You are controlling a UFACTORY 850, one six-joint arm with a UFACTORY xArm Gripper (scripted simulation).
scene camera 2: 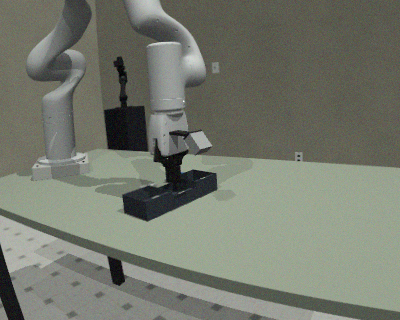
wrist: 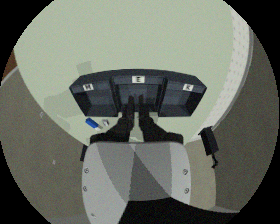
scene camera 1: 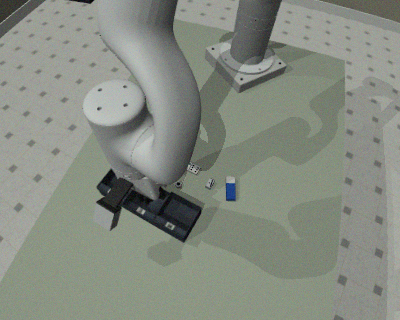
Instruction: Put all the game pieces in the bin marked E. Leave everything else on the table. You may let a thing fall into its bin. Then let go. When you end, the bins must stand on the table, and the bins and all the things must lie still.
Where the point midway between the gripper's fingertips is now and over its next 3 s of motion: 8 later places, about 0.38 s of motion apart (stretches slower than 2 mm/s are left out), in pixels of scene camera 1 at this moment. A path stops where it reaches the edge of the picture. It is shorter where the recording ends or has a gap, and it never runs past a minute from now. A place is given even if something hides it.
My gripper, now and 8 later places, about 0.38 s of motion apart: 147, 197; 149, 202; 149, 202; 148, 200; 147, 197; 152, 196; 170, 203; 179, 209; 180, 213
